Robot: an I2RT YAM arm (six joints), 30 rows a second.
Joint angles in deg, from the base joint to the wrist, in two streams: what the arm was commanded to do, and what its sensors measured. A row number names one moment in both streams.
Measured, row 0:
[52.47, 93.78, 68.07, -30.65, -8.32, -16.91]
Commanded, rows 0 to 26:
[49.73, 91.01, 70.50, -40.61, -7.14, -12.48]
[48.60, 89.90, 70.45, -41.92, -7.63, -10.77]
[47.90, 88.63, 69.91, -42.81, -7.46, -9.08]
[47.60, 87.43, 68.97, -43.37, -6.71, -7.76]
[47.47, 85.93, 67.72, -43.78, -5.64, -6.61]
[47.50, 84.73, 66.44, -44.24, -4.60, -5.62]
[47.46, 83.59, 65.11, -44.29, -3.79, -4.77]
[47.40, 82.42, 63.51, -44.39, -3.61, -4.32]
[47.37, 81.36, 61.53, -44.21, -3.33, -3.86]
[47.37, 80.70, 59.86, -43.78, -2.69, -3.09]
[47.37, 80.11, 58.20, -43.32, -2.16, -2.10]
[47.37, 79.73, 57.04, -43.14, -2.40, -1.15]
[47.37, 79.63, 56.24, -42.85, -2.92, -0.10]
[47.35, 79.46, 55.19, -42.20, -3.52, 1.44]
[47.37, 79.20, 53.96, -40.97, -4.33, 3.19]
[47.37, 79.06, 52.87, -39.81, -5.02, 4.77]
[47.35, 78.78, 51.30, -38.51, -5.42, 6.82]
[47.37, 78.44, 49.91, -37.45, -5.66, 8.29]
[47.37, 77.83, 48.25, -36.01, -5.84, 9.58]
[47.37, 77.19, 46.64, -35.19, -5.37, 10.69]
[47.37, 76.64, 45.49, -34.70, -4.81, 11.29]
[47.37, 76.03, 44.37, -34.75, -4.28, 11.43]
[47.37, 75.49, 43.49, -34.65, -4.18, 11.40]
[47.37, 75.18, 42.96, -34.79, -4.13, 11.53]
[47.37, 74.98, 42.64, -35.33, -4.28, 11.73]
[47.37, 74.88, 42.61, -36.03, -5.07, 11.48]
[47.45, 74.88, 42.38, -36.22, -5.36, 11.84]
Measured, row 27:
[47.16, 76.20, 42.54, -36.29, -4.67, 9.74]
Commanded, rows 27 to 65:
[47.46, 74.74, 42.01, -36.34, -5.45, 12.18]
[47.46, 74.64, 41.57, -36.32, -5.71, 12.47]
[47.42, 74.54, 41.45, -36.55, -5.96, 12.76]
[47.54, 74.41, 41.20, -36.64, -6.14, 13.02]
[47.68, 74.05, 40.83, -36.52, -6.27, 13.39]
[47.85, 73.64, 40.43, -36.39, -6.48, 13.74]
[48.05, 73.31, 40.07, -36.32, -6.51, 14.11]
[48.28, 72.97, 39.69, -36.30, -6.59, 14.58]
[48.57, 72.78, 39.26, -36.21, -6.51, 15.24]
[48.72, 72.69, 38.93, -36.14, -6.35, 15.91]
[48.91, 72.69, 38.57, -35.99, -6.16, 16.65]
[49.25, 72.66, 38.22, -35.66, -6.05, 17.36]
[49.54, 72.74, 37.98, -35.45, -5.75, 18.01]
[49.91, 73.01, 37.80, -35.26, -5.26, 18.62]
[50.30, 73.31, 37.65, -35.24, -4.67, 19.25]
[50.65, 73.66, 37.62, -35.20, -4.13, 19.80]
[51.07, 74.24, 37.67, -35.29, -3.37, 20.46]
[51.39, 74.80, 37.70, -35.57, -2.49, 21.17]
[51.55, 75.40, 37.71, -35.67, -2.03, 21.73]
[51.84, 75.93, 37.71, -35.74, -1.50, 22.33]
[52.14, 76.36, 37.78, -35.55, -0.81, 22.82]
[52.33, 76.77, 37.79, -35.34, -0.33, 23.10]
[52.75, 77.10, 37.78, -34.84, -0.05, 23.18]
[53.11, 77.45, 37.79, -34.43, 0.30, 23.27]
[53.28, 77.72, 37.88, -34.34, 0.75, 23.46]
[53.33, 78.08, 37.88, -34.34, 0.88, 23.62]
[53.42, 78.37, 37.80, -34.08, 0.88, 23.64]
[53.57, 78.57, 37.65, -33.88, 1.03, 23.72]
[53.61, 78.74, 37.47, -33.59, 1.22, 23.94]
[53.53, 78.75, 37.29, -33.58, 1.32, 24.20]
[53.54, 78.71, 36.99, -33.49, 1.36, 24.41]
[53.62, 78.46, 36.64, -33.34, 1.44, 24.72]
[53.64, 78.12, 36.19, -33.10, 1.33, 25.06]
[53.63, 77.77, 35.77, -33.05, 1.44, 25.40]
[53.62, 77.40, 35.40, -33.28, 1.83, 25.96]
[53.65, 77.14, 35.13, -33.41, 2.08, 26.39]
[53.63, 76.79, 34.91, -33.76, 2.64, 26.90]
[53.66, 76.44, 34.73, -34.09, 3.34, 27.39]
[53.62, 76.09, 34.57, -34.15, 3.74, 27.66]
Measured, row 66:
[53.32, 77.17, 36.05, -32.16, 1.15, 25.58]
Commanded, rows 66 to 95:
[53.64, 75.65, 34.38, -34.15, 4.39, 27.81]
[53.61, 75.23, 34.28, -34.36, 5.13, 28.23]
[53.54, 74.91, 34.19, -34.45, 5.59, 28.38]
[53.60, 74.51, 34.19, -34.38, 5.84, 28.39]
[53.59, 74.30, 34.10, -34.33, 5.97, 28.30]
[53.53, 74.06, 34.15, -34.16, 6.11, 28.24]
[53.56, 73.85, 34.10, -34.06, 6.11, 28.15]
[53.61, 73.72, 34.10, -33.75, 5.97, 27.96]
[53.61, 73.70, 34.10, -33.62, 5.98, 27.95]
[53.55, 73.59, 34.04, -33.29, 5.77, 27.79]
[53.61, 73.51, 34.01, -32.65, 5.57, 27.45]
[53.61, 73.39, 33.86, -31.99, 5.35, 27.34]
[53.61, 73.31, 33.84, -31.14, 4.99, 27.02]
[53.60, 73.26, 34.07, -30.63, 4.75, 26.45]
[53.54, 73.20, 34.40, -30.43, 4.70, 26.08]
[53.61, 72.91, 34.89, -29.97, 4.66, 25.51]
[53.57, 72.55, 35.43, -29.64, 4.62, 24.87]
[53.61, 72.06, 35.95, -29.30, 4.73, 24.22]
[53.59, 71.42, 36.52, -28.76, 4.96, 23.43]
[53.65, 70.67, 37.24, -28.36, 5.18, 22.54]
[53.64, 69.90, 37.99, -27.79, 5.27, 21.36]
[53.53, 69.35, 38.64, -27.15, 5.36, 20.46]
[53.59, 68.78, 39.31, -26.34, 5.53, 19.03]
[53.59, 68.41, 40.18, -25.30, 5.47, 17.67]
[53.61, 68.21, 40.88, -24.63, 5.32, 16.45]
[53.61, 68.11, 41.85, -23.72, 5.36, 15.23]
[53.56, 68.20, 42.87, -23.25, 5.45, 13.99]
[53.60, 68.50, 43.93, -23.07, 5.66, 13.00]
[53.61, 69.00, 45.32, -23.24, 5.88, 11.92]
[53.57, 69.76, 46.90, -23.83, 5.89, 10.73]
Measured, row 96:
[53.32, 69.36, 43.11, -25.61, 4.69, 15.77]
